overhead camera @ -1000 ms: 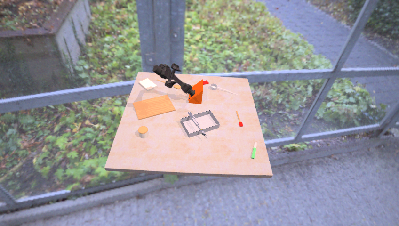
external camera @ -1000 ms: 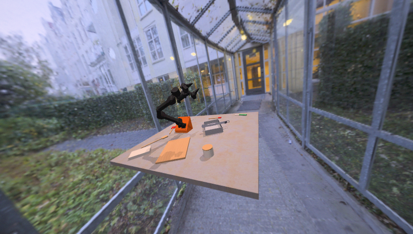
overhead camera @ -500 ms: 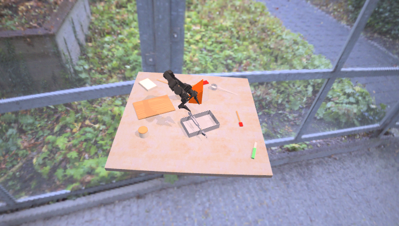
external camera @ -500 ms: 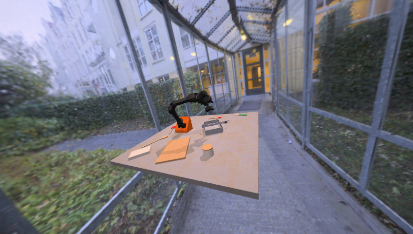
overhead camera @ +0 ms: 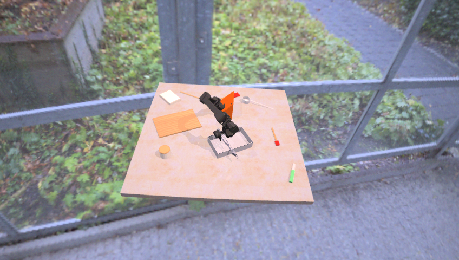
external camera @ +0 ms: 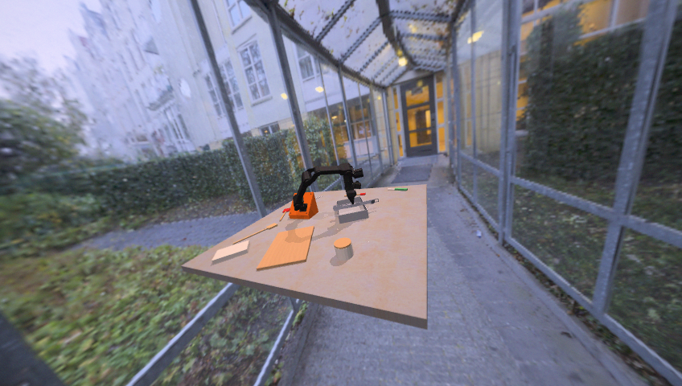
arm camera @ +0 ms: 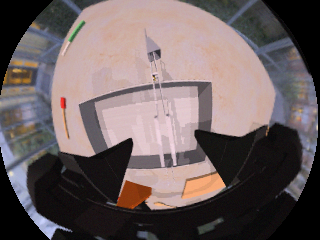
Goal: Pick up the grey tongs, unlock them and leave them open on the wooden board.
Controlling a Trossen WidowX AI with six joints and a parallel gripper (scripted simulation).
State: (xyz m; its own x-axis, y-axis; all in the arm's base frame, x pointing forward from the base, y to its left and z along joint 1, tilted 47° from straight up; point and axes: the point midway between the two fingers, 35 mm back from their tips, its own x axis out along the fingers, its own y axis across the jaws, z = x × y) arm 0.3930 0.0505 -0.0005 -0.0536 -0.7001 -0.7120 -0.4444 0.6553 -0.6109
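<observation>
My gripper tip is now 4 cm past the roasting tin, 4 cm to the right of it and 7 cm above it. The rest, counted from my gripper tip: pale block: 59 cm behind, 53 cm to the right, 8 cm below; wooden board: 25 cm behind, 41 cm to the right, 9 cm below; round wooden canister: 11 cm ahead, 45 cm to the right, 6 cm below.
</observation>
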